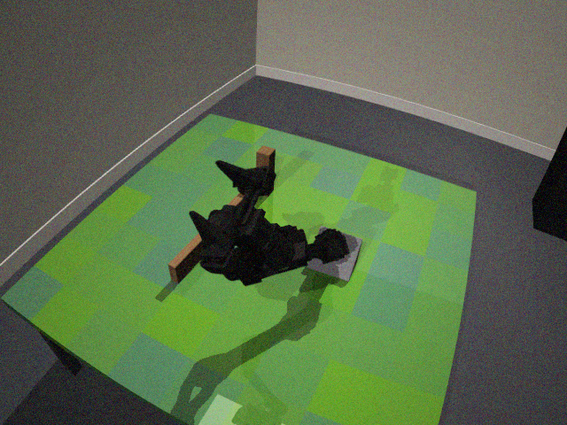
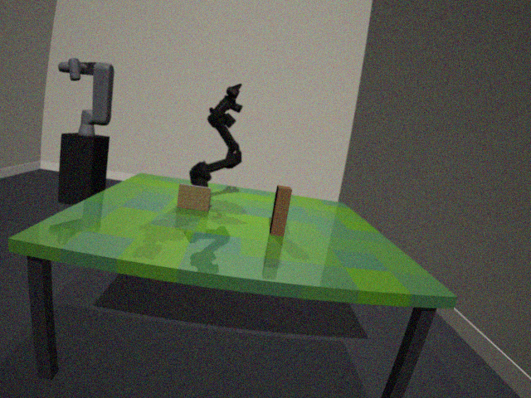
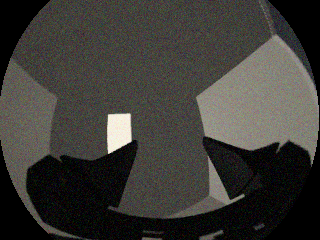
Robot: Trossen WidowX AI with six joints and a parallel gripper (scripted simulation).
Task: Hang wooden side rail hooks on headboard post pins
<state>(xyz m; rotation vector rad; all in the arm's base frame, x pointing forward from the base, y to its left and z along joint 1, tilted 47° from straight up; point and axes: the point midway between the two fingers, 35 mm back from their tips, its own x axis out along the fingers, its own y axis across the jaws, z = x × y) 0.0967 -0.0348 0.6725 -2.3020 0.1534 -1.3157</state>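
The headboard post lies 26 cm ahead of my gripper tip, 68 cm to the right of it and 50 cm below it.
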